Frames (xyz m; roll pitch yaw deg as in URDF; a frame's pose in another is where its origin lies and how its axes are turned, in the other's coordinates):
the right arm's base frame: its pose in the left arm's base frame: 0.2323 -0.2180 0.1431 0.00 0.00 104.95
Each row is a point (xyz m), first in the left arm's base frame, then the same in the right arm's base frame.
Working: the left arm's base frame: its pose in the right arm's base frame: 0.2705 0.1682 -0.1431 0.00 0.00 -104.95

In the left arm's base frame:
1: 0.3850 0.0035 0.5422
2: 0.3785 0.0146 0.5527
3: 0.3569 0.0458 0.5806
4: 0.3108 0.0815 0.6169
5: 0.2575 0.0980 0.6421
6: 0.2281 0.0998 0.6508
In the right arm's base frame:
1: 0.1746 -0.2047 0.3991
2: 0.1870 -0.2013 0.4096
3: 0.2227 -0.1884 0.4375
4: 0.2691 -0.1531 0.4738
5: 0.2988 -0.1059 0.4990
6: 0.3081 -0.0779 0.5077

